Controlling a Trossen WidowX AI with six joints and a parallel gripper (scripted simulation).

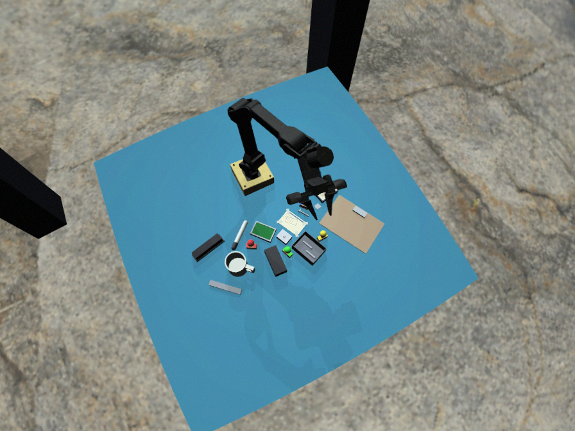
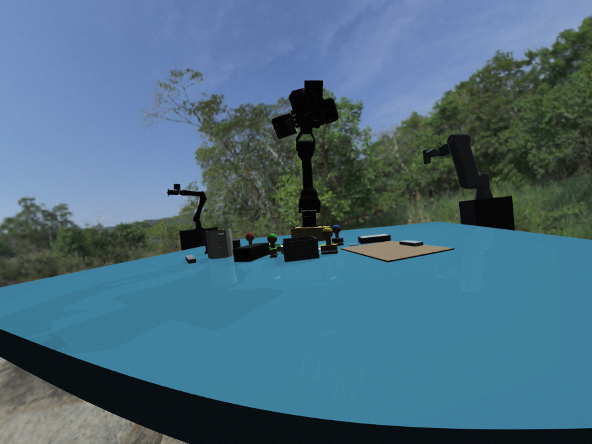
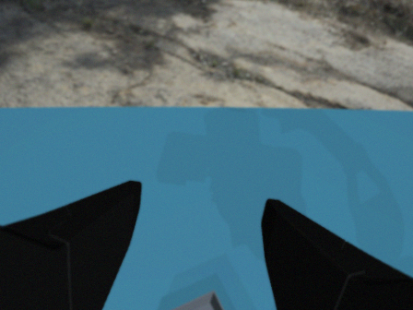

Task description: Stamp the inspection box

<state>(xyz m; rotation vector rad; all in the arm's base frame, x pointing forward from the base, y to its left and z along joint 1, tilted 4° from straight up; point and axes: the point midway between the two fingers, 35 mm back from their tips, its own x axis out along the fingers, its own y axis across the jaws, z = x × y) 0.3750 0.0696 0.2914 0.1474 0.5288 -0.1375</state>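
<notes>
My gripper tip is 310 mm above the green-knobbed stamp, 110 mm to the left of it and 30 mm past it. The rest, counted from my gripper tip: black block: 320 mm below, 160 mm to the right, 20 mm behind; then dark tray: 320 mm below, 20 mm to the right, 10 mm behind; then yellow stamp: 310 mm below, 50 mm to the left, 20 mm behind.
</notes>
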